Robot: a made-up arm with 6 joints. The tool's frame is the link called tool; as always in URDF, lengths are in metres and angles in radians. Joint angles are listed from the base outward.
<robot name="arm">
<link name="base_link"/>
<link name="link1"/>
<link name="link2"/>
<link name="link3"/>
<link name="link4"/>
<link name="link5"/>
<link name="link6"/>
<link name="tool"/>
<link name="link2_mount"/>
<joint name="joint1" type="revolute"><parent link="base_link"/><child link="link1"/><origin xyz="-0.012 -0.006 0.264" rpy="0 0 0"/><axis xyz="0 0 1"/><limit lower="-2.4" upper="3.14"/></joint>
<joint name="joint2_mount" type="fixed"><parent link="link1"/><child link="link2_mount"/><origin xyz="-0.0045 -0.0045 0.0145" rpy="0 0 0"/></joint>
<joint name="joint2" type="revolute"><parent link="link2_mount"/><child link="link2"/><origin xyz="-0.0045 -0.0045 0.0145" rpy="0 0 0"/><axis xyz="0 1 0"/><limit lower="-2.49" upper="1.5"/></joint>
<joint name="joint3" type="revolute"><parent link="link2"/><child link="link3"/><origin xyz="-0.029 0.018 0.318" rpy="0 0 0"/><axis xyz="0 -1 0"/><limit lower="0.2" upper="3.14"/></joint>
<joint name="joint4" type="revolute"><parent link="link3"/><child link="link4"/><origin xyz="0.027 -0.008 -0.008" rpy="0 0 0"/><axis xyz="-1 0 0"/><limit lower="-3.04" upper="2.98"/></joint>
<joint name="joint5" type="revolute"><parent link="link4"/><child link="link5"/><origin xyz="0.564 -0.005 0.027" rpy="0 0 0"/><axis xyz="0 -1 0"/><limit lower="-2.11" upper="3.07"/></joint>
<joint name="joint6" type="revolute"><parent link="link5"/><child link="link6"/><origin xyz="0 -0.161 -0.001" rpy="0 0 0"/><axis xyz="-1 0 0"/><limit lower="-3.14" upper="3.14"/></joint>
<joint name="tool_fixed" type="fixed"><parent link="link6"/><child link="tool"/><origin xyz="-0.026 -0.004 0.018" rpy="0 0 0"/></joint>
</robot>
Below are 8 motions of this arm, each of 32 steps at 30 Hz.
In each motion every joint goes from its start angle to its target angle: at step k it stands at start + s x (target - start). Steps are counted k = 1, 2, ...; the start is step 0. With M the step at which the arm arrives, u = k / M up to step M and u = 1 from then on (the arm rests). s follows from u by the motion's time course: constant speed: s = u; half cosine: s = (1 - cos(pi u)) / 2; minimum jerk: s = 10 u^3 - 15 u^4 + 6 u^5.
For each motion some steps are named. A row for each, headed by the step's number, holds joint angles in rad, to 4 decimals.
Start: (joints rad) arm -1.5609 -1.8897 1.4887 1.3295 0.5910 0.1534
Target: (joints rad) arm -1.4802 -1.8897 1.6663 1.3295 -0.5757 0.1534
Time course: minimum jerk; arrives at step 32
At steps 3, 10, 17, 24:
3: -1.5603 -1.8897 1.4900 1.3295 0.5827 0.1534
10: -1.5464 -1.8897 1.5207 1.3295 0.3810 0.1534
17: -1.5158 -1.8897 1.5879 1.3295 -0.0605 0.1534
24: -1.4886 -1.8897 1.6479 1.3295 -0.4549 0.1534

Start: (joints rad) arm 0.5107 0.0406 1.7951 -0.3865 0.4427 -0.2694
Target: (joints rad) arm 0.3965 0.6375 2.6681 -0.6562 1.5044 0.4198
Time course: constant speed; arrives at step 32
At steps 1, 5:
1: 0.5071 0.0593 1.8224 -0.3949 0.4759 -0.2479
5: 0.4929 0.1339 1.9315 -0.4286 0.6086 -0.1617

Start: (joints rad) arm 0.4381 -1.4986 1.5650 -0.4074 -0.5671 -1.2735
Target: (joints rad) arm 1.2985 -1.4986 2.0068 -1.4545 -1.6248 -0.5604
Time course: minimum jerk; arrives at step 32
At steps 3, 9, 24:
3: 0.4442 -1.4986 1.5681 -0.4149 -0.5746 -1.2684
9: 0.5578 -1.4986 1.6265 -0.5531 -0.7143 -1.1743
24: 1.2094 -1.4986 1.9611 -1.3461 -1.5153 -0.6342

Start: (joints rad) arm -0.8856 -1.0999 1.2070 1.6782 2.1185 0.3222
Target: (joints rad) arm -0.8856 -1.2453 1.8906 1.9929 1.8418 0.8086
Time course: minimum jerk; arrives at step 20
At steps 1, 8, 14, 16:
1: -0.8856 -1.1001 1.2078 1.6786 2.1182 0.3228
8: -0.8856 -1.1461 1.4240 1.7781 2.0307 0.4766
14: -0.8856 -1.2216 1.7791 1.9416 1.8869 0.7293
16: -0.8856 -1.2369 1.8510 1.9747 1.8578 0.7804

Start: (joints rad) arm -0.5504 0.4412 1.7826 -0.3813 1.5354 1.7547
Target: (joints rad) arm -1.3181 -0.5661 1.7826 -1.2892 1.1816 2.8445
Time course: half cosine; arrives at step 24
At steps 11, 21, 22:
11: -0.8841 0.0033 1.7826 -0.7760 1.3816 2.2285
21: -1.2889 -0.5278 1.7826 -1.2546 1.1951 2.8030
22: -1.3050 -0.5489 1.7826 -1.2737 1.1876 2.8259

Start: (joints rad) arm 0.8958 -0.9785 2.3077 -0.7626 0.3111 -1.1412
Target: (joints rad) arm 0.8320 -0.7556 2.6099 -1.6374 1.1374 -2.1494
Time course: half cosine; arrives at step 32
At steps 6, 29, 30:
6: 0.8904 -0.9597 2.3332 -0.8363 0.3807 -1.2262
29: 0.8334 -0.7604 2.6034 -1.6186 1.1196 -2.1277
30: 0.8326 -0.7577 2.6070 -1.6290 1.1295 -2.1397

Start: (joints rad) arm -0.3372 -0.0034 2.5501 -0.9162 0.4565 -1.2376
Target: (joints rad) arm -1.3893 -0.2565 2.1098 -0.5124 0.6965 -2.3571
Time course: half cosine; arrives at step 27
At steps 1, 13, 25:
1: -0.3408 -0.0043 2.5486 -0.9148 0.4573 -1.2414
13: -0.8327 -0.1226 2.3428 -0.7260 0.5695 -1.7648
25: -1.3751 -0.2531 2.1157 -0.5178 0.6933 -2.3420

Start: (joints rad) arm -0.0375 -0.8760 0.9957 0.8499 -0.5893 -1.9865
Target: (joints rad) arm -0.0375 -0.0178 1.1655 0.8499 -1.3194 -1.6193
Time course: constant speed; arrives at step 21
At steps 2, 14, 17, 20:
2: -0.0375 -0.7943 1.0119 0.8499 -0.6588 -1.9515
14: -0.0375 -0.3039 1.1089 0.8499 -1.0760 -1.7417
17: -0.0375 -0.1813 1.1332 0.8499 -1.1803 -1.6892
20: -0.0375 -0.0587 1.1574 0.8499 -1.2846 -1.6368

